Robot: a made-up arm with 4 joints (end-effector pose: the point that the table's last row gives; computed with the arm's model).
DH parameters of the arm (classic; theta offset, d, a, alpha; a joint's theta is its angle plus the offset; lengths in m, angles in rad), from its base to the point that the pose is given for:
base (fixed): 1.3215 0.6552 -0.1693 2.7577
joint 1: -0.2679 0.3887 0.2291 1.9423
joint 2: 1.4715 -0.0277 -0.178 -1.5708
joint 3: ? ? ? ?
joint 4: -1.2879 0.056 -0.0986 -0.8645
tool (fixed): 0.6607 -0.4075 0 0
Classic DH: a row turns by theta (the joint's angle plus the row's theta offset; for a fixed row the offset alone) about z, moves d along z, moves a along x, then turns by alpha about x.
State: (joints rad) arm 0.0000 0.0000 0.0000 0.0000
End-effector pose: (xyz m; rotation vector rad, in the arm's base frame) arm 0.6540 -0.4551 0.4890 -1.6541 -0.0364 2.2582
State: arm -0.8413 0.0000 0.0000 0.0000
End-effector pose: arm 0.6641 0.0646 0.4412 1.4348 0.2967 -2.2376
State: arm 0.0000 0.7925 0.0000 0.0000
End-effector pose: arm 0.6540 -0.1566 0.7683 1.8163 -0.8888 -2.2244
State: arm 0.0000 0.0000 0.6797 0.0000
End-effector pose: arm 0.5124 -0.4550 0.8116 -2.3303 -0.1970 1.5899
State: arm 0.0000 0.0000 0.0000 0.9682
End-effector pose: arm 0.5885 -0.2279 0.2997 0.9240 0.1543 -2.5312
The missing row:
joint 3: -1.1695 0.362 -0.1751 2.1505
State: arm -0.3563 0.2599 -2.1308 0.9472
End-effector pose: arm -0.2075 -0.3770 0.2307 -1.9936 -0.1282 -2.2823
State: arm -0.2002 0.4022 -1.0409 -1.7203
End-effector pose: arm 0.3017 -0.5565 0.6879 -1.6699 1.1570 1.0692
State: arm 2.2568 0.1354 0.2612 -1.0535
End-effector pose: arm -0.5831 -0.2238 0.3076 -0.4630 1.0717 -0.7088
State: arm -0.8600 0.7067 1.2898 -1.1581
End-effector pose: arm 0.0745 0.0369 1.0706 -2.3055 -1.9947 0.5476
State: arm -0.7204 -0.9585 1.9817 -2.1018
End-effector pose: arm 0.3533 -0.5587 -0.1083 -0.1684 -0.8146 -0.9944
